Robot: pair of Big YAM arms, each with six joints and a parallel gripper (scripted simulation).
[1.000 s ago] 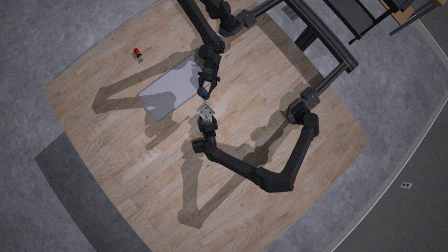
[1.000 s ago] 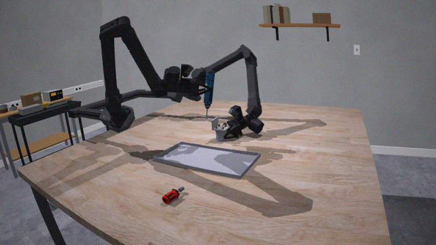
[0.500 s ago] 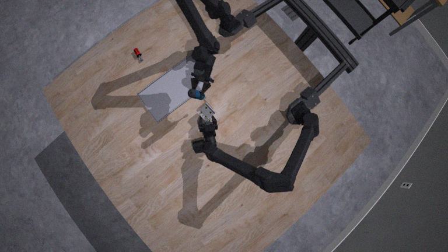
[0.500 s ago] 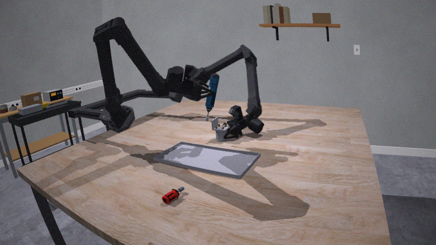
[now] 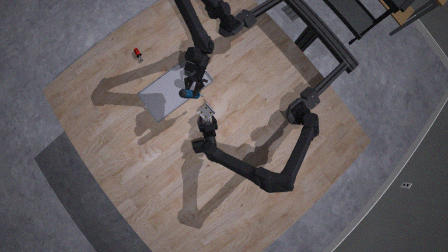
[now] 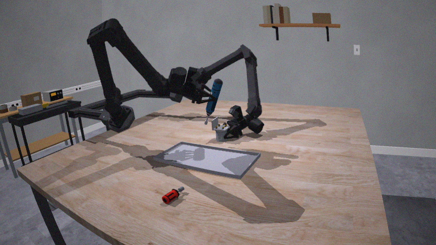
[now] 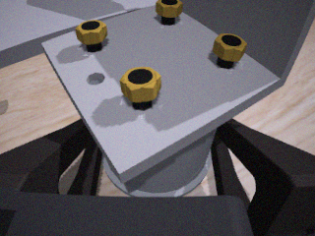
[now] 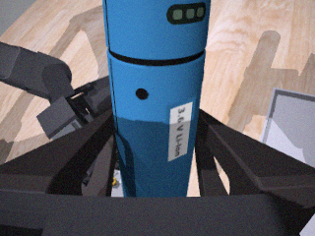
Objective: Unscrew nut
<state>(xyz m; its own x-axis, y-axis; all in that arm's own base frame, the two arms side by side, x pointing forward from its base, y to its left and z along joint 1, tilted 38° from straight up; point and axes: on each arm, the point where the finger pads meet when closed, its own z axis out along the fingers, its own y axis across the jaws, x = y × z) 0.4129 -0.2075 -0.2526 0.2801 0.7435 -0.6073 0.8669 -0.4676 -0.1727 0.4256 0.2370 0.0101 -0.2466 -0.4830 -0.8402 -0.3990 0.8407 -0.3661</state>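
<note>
Right now the joint module is 10 mm above my left hand. Also, from my left hand: driver tip 100 mm above, 80 mm to the right, 30 mm behind; then grey bracket plate 50 mm above; then nut 50 mm above, 20 mm to the left, 10 mm ahead.
</note>
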